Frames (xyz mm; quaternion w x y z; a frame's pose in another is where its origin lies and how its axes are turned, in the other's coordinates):
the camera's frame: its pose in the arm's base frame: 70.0 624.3 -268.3 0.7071 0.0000 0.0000 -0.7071
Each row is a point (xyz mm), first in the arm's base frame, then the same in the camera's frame.
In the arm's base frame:
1: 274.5 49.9 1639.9
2: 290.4 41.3 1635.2
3: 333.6 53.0 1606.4
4: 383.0 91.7 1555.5
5: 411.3 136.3 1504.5
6: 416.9 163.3 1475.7
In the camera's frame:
1: 574.4 204.5 1908.2
2: 583.0 220.4 1903.5
3: 571.3 263.6 1874.7
4: 532.6 313.0 1823.8
5: 488.0 341.3 1772.8
6: 461.0 346.9 1744.0

